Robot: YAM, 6 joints.
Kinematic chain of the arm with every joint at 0, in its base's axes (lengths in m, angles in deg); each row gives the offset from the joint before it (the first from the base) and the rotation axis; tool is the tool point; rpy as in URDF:
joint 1: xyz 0 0 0.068 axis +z
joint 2: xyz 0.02 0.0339 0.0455 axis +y
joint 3: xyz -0.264 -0.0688 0 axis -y
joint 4: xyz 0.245 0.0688 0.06 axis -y
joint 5: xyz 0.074 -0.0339 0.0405 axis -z
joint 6: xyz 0.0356 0 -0.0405 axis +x
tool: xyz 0 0 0 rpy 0 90 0
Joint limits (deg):
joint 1: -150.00..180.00
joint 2: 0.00..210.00
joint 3: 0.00..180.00
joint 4: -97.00..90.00
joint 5: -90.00..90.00
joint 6: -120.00..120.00
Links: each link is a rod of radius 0.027 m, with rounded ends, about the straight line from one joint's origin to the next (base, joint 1, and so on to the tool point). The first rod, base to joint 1, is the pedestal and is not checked.
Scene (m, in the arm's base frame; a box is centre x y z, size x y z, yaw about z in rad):
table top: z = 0
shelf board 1: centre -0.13 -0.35 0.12 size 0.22 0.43 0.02 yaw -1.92
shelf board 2: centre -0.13 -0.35 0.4 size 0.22 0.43 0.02 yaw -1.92
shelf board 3: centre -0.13 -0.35 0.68 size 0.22 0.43 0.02 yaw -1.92
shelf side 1: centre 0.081 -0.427 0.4 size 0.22 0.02 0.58 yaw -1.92
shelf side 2: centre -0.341 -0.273 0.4 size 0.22 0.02 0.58 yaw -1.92
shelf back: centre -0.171 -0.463 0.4 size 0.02 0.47 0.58 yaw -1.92
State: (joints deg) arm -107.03 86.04 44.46 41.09 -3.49 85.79
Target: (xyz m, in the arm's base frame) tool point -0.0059 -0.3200 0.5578
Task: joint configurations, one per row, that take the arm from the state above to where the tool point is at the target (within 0.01 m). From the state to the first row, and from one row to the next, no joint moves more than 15 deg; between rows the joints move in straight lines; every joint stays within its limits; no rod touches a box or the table.
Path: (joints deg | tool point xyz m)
1: -106.32 74.31 36.11 43.26 -3.89 85.79 | -0.0784 -0.2764 0.2730
2: -105.60 62.58 27.76 45.42 -4.29 85.79 | -0.0624 -0.2333 0.2773
3: -104.89 50.85 19.41 47.59 -4.68 85.79 | -0.0483 -0.1929 0.2721
4: -104.18 39.12 11.06 49.75 -5.08 85.79 | -0.0365 -0.1572 0.2582
5: -99.27 44.49 24.52 48.81 -5.49 85.79 | -0.0254 -0.1765 0.3240
6: -94.36 49.87 37.98 47.88 -5.91 85.79 | -0.0108 -0.1902 0.3879
7: -89.45 55.25 51.44 46.94 -6.32 85.79 | 0.0058 -0.1977 0.4488
8: -84.54 60.62 64.89 46.00 -6.73 85.79 | 0.0232 -0.1989 0.5057
9: -79.63 66.00 78.35 45.06 -7.14 85.79 | 0.0400 -0.1940 0.5578
10: -85.58 77.81 88.09 44.24 -5.71 85.79 | 0.0234 -0.2571 0.5634
11: -91.53 89.61 97.84 43.43 -4.28 85.79 | -0.0059 -0.3200 0.5578

